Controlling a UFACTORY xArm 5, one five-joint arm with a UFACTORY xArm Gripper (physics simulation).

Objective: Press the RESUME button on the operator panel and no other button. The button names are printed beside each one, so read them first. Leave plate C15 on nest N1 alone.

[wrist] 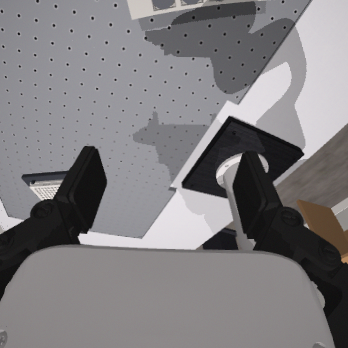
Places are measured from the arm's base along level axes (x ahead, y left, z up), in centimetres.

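Pixels of known places: gripper, fingertip midpoint: [169,165].
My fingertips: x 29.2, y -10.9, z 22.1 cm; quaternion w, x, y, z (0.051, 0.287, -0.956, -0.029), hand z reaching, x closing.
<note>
Ahead of a thing's pixels: the offset from my fingertips to its top centre. "spot": to the spot under its first point. Level surfaces: height alone.
The operator panel @(spot: dx +5.7, dy -3.7, dz -17.7 cm) [138,10] shows at the top edge of the wrist view, cut off by the frame. Parts of a pale housing and dark button areas show; no button name can be read, so I cannot tell which button is RESUME. A white plate with a fine grid @(dx +5.4, dy +40.1, dz -20.4 cm) [44,190] sits on a dark nest @(dx +5.4, dy +40.1, dz -20.8 cm) [42,176] at the left, partly behind the left finger. No C15 or N1 label is readable. My gripper [169,165] is open and empty, above the perforated board and well apart from the panel in the view.
The grey perforated board @(dz -23.0 cm) [120,107] spans the left and middle. A black square base plate [205,167] with a white round column foot [224,170] lies behind the right finger. A brown box [324,223] stands at the right edge. Arm shadows fall across the board below the panel.
</note>
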